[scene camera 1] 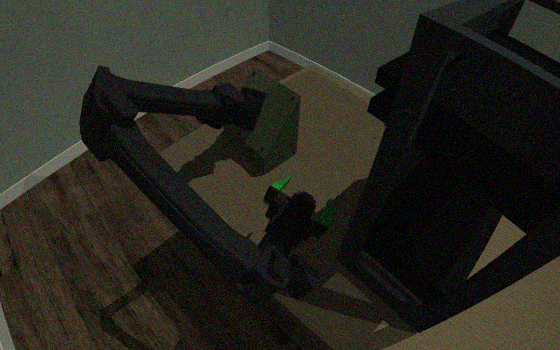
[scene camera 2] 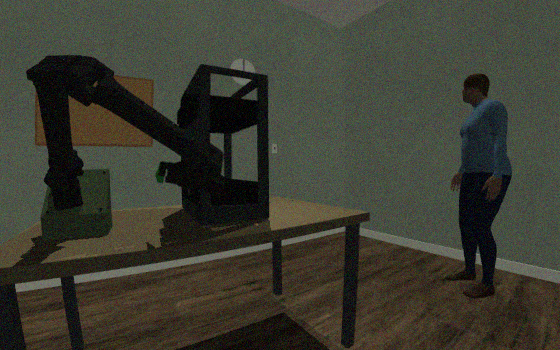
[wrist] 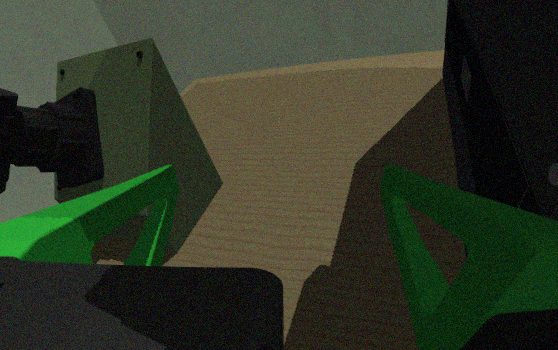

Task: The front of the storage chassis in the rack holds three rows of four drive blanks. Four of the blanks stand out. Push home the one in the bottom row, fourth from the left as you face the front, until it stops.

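Pixels of known places: gripper, fingertip midpoint: (scene camera 1: 310,188) (scene camera 2: 168,177) (wrist: 279,176); arm's base at its link origin: (scene camera 1: 249,109) (scene camera 2: 67,194) (wrist: 80,140).
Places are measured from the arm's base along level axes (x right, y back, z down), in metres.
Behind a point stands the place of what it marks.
Observation:
My gripper (scene camera 1: 304,199) {y -0.328, x 0.155, z -0.054 m} (scene camera 2: 160,172) {y -0.328, x 0.155, z -0.054 m} (wrist: 279,176) {y -0.328, x 0.155, z -0.054 m} is open, its two green fingers wide apart with no object between them. It hangs above the table in front of the dark rack (scene camera 1: 372,200) {y -0.466, x 0.174, z -0.156 m} (scene camera 2: 263,150) {y -0.707, x 0.210, z -0.157 m}, apart from it. In the wrist view, part of the rack (wrist: 452,125) {y -0.488, x -0.131, z 0.122 m} shows at the right edge, beyond the right finger. Dark units sit inside the rack, an upper one (scene camera 2: 232,114) {y -0.586, x 0.161, z -0.305 m} and a lower one (scene camera 2: 240,193) {y -0.621, x 0.161, z 0.023 m}; I cannot tell which is the storage chassis. Two dark parts jut from the rack's front in scene camera 1. The rows of drive blanks cannot be made out in the dim light.
A green block (scene camera 1: 277,127) {y -0.121, x 0.014, z -0.006 m} (scene camera 2: 97,190) {y -0.098, x 0.007, z -0.010 m} (wrist: 122,120) {y -0.089, x -0.001, z -0.018 m} carries the arm's base on the wooden table (scene camera 1: 335,115) {y -0.138, x -0.301, z 0.142 m} (scene camera 2: 320,215) {y -0.962, x 0.302, z 0.142 m} (wrist: 280,110) {y -0.198, x -0.268, z 0.142 m}. The arm arches from it to the rack's front. A person (scene camera 2: 482,140) stands beyond the table at the right.

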